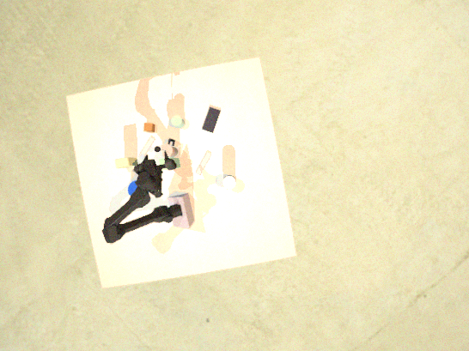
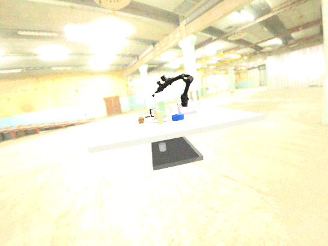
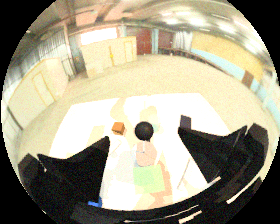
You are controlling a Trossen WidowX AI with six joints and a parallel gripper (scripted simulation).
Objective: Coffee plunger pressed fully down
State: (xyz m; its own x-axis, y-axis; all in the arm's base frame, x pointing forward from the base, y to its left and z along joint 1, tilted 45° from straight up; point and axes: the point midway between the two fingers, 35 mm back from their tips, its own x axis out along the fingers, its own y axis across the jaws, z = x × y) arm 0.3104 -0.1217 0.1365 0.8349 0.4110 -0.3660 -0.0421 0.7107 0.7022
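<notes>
Now: gripper tip 200 mm above the pale green block and 60 mm past it. From my gripper tip the other things lie so: blue disc: 270 mm below, 250 mm to the left, 180 mm behind; yellow block: 280 mm to the left, 240 mm below, 10 mm behind; orange cube: 270 mm below, 190 mm ahead, 120 mm to the left.
</notes>
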